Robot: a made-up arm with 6 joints. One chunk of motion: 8 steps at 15 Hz.
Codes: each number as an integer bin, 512 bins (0 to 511) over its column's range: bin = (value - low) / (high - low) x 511, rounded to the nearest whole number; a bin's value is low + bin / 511 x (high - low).
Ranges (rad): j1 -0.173..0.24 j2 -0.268..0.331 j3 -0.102..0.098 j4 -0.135..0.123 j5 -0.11..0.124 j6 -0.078..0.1
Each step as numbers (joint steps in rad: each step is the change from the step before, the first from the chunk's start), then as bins.
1 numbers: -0.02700 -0.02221 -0.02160 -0.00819 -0.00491 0.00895
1 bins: 181 210 205 251 229 250
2 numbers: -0.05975 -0.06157 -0.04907 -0.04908 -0.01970 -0.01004
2 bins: 140 176 135 170 197 195
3 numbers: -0.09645 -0.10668 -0.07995 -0.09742 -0.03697 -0.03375
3 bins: 95 138 56 74 159 127
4 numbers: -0.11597 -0.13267 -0.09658 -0.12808 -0.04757 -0.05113
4 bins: 71 115 14 14 136 77
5 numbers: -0.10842 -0.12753 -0.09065 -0.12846 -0.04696 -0.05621
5 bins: 80 120 29 13 138 63
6 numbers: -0.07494 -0.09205 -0.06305 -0.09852 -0.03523 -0.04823
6 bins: 121 150 100 72 163 85
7 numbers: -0.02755 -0.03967 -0.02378 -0.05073 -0.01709 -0.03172
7 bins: 180 195 200 167 203 133
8 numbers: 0.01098 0.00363 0.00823 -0.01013 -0.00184 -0.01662
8 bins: 228 232 282 247 236 176
